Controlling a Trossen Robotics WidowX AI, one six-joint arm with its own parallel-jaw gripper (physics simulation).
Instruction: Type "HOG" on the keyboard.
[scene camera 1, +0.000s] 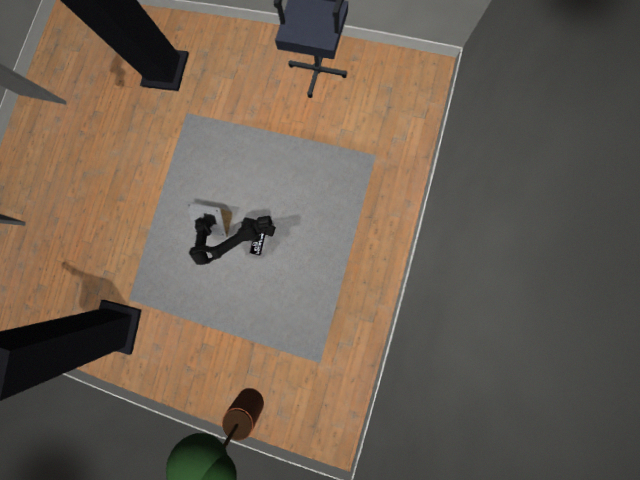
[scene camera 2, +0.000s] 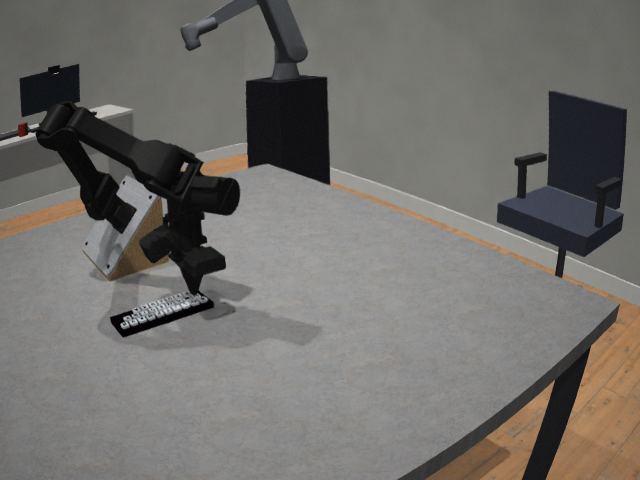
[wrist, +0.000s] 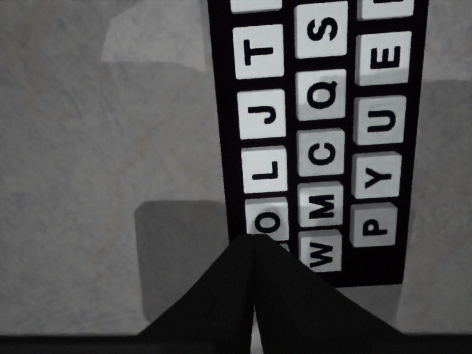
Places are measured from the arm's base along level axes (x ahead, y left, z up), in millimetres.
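Pixels of known places: gripper, fingertip midpoint: (scene camera 1: 263, 228) (scene camera 2: 193, 294) (wrist: 252, 247); arm's base at its link origin: (scene camera 1: 210, 218) (scene camera 2: 124, 218).
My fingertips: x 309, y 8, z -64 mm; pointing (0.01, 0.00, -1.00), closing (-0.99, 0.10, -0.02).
Ahead of a thing's pixels: the offset from my fingertips to its top centre. Level surfaces: height alone.
The black keyboard @(dx -27, dy -65, dz -17 mm) (scene camera 1: 257, 244) (scene camera 2: 165, 318) (wrist: 227, 190) with white letter keys lies on the grey table. My gripper (scene camera 2: 194, 292) (wrist: 252, 247) is shut and empty, pointing down over one end of the keyboard. In the wrist view its tips overlap the lower edge of the O key @(dx -6, dy +1, dz -17 mm) (wrist: 267, 218). Whether they touch it cannot be told. The L key @(dx -6, dy -18, dz -17 mm) (wrist: 264, 170) is beyond O in the same row; M @(dx -25, dy -3, dz -17 mm) (wrist: 321, 205) and W @(dx -24, dy +15, dz -17 mm) (wrist: 321, 251) are in the middle row. A key below O is almost wholly hidden by the fingers. H and G do not show in the wrist view.
The arm's slanted mount (scene camera 1: 222, 219) (scene camera 2: 147, 237) stands on the grey table @(dz -33 mm) (scene camera 1: 305, 289) (scene camera 2: 361, 335) behind the keyboard. Away from the table are an office chair (scene camera 1: 312, 31) (scene camera 2: 563, 211), a black pedestal (scene camera 1: 162, 69) (scene camera 2: 289, 124) bearing a grey robot arm, and a potted plant (scene camera 1: 242, 413).
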